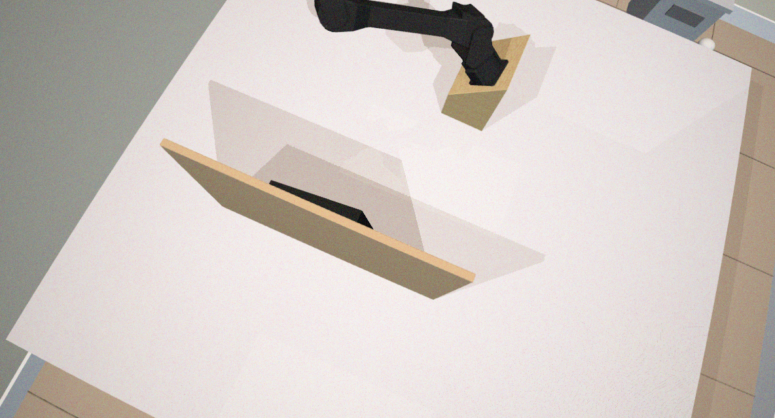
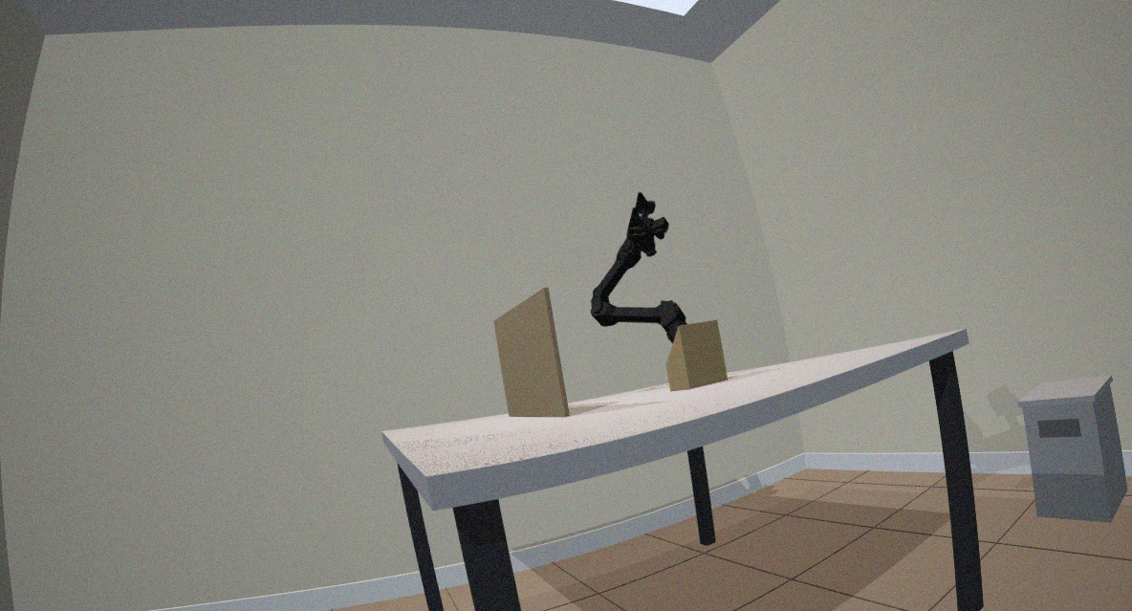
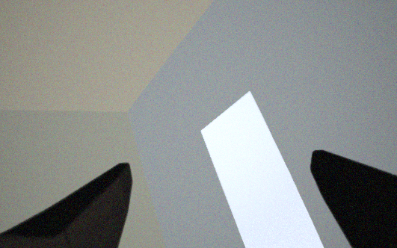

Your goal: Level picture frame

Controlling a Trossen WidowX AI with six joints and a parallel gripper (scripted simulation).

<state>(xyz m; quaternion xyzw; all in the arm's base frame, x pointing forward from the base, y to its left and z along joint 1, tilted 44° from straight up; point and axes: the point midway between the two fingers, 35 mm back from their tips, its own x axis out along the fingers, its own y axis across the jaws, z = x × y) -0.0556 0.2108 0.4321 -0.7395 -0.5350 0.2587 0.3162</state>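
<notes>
The black picture frame is 450 mm below my gripper tip, 430 mm ahead of it and 20 mm to the left of it. From my gripper tip the other things lie so: wooden wall panel 460 mm below, 440 mm ahead, 30 mm to the left.
</notes>
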